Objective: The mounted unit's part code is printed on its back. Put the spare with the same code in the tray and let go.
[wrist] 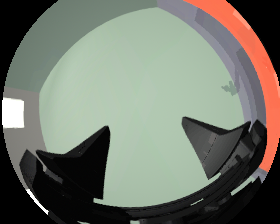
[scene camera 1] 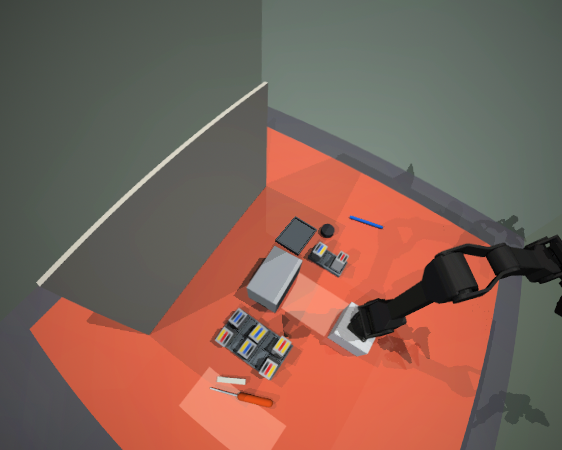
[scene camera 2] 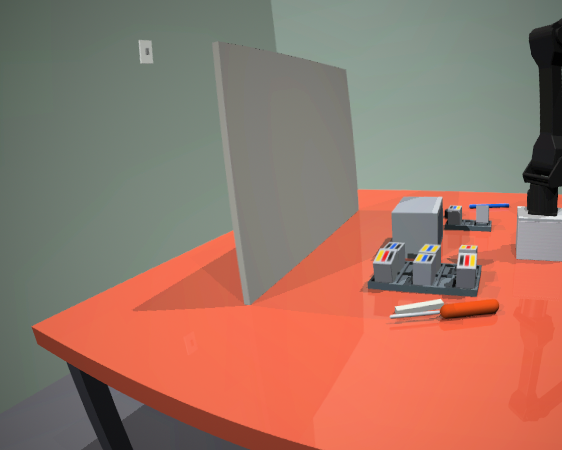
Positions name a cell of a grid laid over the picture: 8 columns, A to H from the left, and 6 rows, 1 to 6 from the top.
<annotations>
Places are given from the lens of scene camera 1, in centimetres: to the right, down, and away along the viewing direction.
grey box (scene camera 1: D4): -3, 17, 72
tall panel (scene camera 1: B4): -33, 9, 52
dark tray (scene camera 1: E4): 6, 4, 93
The marked spots on the dark tray and the tall panel are 57 cm apart.
</annotations>
